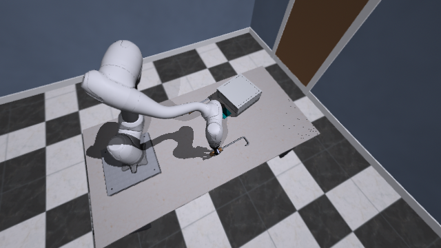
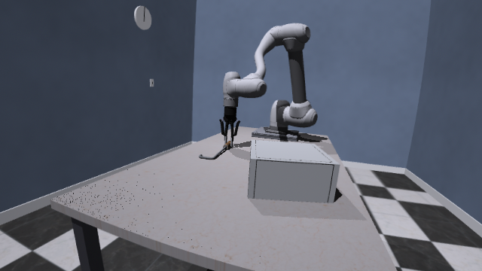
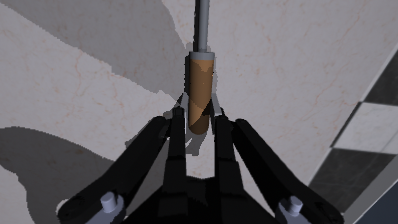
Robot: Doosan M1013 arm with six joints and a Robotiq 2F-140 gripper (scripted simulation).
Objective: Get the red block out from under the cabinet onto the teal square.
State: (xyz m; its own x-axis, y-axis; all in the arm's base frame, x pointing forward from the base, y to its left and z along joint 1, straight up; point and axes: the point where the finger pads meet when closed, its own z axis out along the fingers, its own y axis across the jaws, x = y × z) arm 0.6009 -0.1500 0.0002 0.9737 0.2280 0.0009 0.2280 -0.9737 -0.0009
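Right now the grey forked tool is 110 mm behind my hand, 470 mm to the left of it and 30 mm below it. Also, from my hand: teal square: 200 mm ahead, 340 mm to the left, 40 mm below; thin brown stick: 30 mm behind, 460 mm to the left, 30 mm below; hook tool: 130 mm ahead, 10 mm to the right, 30 mm below.
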